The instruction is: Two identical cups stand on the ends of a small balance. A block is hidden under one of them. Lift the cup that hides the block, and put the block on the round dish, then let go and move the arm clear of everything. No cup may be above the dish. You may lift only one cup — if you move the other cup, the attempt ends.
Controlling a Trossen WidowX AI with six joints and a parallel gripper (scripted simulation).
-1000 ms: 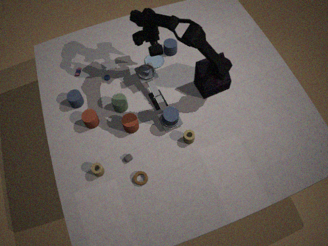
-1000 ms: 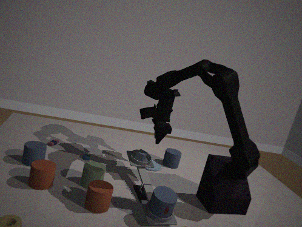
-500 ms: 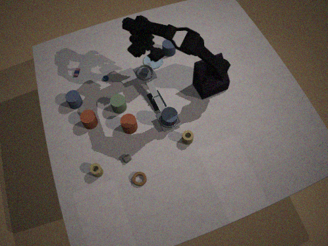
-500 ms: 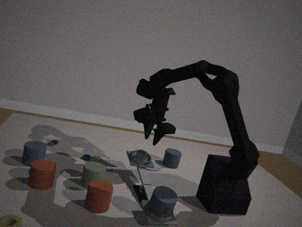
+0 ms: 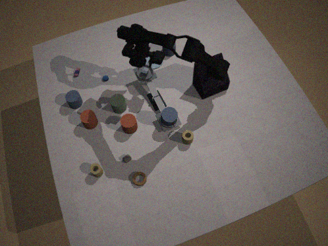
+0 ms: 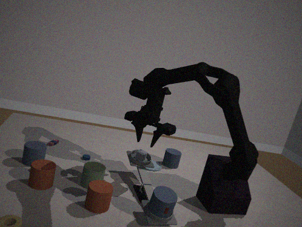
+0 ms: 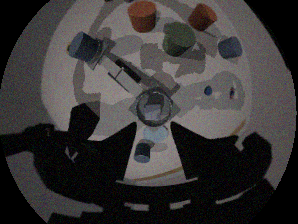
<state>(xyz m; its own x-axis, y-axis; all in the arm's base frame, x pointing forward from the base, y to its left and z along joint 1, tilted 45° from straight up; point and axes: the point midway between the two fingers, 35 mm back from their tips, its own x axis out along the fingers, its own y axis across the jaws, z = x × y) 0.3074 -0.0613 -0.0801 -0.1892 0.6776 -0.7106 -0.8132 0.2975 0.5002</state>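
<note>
My gripper tip is now 40 mm above the grey block. Also, from my gripper tip: blue disc: 200 mm ahead, 80 mm to the right, 120 mm below; then pale blue round dish: 60 mm behind, 120 mm to the right, 130 mm below; then balance: 20 mm behind, 120 mm to the left, 90 mm below.
</note>
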